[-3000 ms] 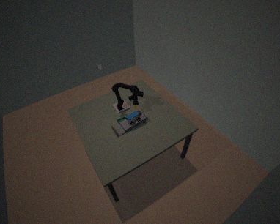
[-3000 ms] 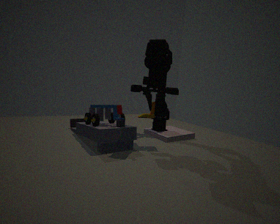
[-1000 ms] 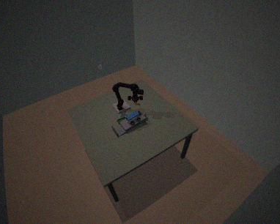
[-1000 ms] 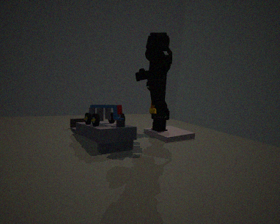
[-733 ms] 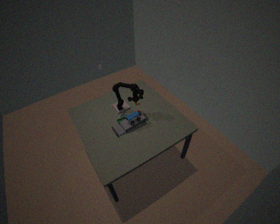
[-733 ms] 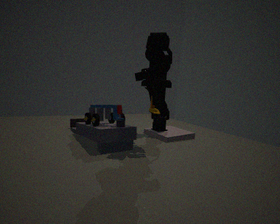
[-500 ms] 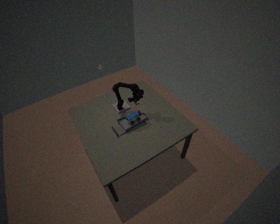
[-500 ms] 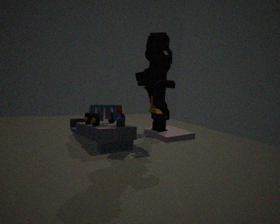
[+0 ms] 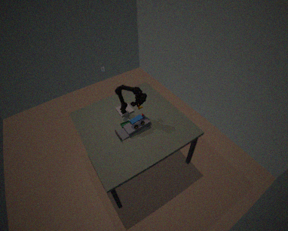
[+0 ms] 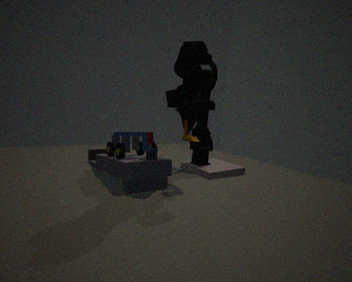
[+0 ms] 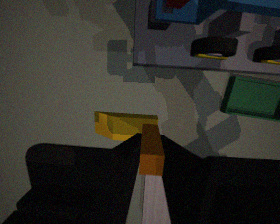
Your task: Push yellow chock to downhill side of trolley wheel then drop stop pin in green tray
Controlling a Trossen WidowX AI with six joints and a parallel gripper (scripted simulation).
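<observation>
My gripper tip is 12 cm short of the red-headed stop pin, 1 cm to the left of it and 5 cm above it. The rest, counted from my gripper tip: yellow chock 2 cm to the left, 1 cm below; then grey ramp 14 cm ahead, 12 cm to the right, 13 cm below; then blue trolley 14 cm ahead, 12 cm to the right, 6 cm below.
</observation>
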